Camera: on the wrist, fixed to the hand. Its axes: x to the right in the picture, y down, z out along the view.
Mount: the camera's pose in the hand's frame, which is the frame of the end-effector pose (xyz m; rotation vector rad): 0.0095 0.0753 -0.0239 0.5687 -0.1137 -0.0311
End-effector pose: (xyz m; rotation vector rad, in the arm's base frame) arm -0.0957 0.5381 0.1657 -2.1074 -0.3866 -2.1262
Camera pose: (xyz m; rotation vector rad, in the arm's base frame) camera -0.0990 0.4604 0.1823 -1.8862 -0.9151 -1.6443
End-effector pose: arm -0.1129 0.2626 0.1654 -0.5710 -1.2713 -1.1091
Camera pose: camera -0.0361 0.2698 0.1850 -0.1854 -1.6153 -0.6949
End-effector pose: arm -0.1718 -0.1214 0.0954 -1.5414 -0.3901 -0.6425
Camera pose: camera -0.1227 -0.1526 0.0412 -1.0304 -0.6241 -0.4181
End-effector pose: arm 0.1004 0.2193 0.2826 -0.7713 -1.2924 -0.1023
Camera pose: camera 0.1590 0.2656 0.2551 -0.2713 -1.3513 0.2793
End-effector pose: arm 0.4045 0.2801 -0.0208 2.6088 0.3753 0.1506
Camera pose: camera 0.4272 0.2307 0.0373 -3.0604 -0.4592 0.1336
